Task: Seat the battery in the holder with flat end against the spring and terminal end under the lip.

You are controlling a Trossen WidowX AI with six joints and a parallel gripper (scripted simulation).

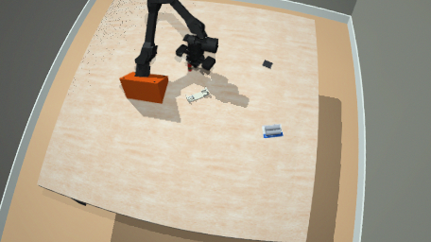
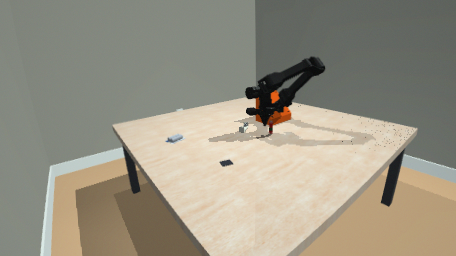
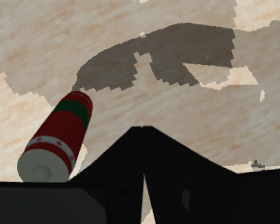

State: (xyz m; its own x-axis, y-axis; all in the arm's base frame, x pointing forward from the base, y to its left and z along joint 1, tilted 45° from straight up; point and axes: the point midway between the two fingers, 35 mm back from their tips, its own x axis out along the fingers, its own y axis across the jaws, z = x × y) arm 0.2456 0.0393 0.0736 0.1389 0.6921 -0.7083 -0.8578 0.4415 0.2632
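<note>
Now: gripper tip 30 mm past the battery, 20 mm to the right of it and 10 mm above it. Also, from my gripper tip: small black square 350 mm ahead, 70 mm to the left, 40 mm below.
</note>
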